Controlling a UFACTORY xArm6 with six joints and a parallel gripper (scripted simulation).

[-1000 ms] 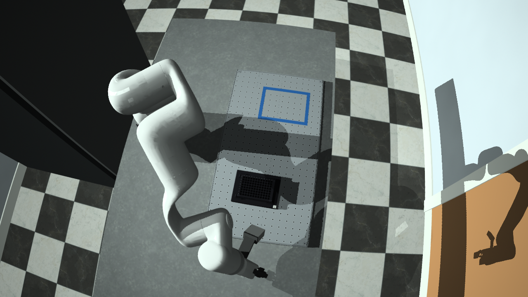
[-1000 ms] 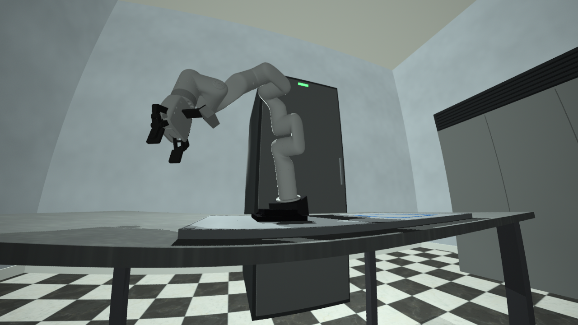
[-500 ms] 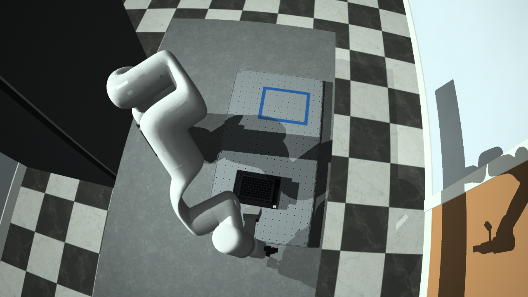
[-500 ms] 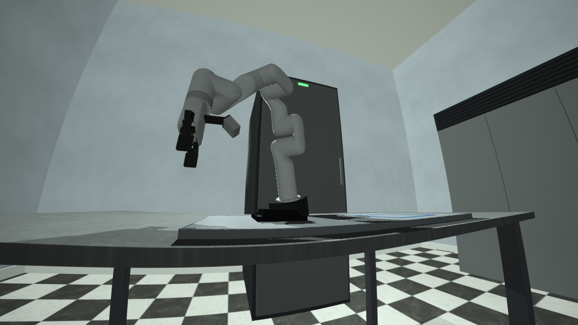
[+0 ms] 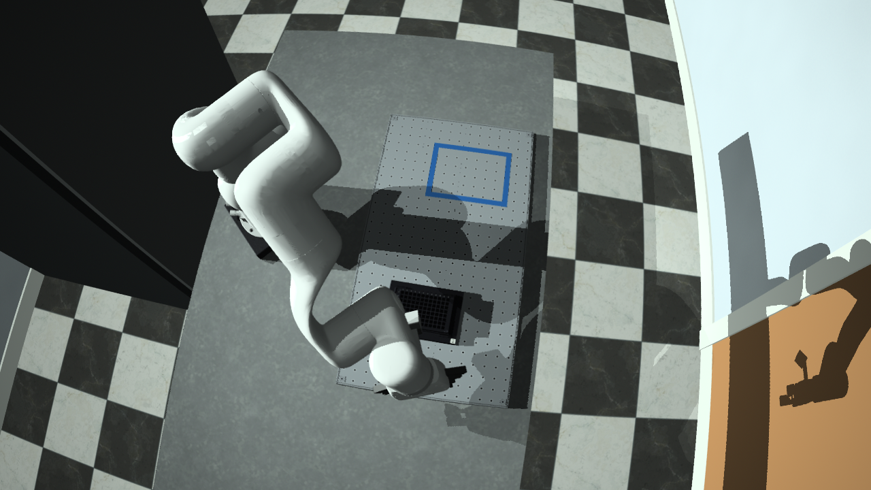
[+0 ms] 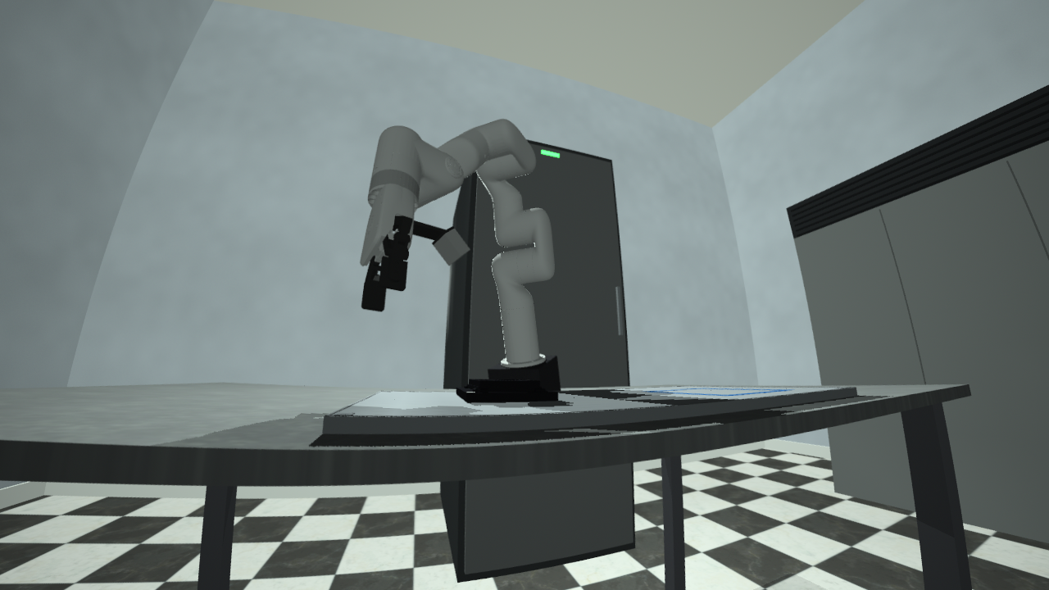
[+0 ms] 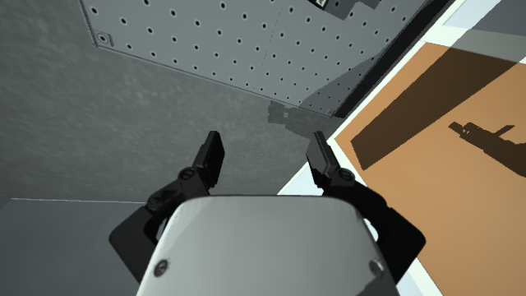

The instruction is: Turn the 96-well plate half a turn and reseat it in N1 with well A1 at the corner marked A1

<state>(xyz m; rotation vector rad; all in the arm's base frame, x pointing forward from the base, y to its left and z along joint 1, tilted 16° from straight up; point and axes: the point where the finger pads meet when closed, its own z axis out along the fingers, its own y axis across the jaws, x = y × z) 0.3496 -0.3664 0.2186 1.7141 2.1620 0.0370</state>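
Now: hand 180 mm to the right of the black 96-well plate and 120 mm above it. The rest, counted from my hand: small white A1 mark: 60 mm ahead, 110 mm to the left, 130 mm below; black plate nest N1: 180 mm to the left, 130 mm below.
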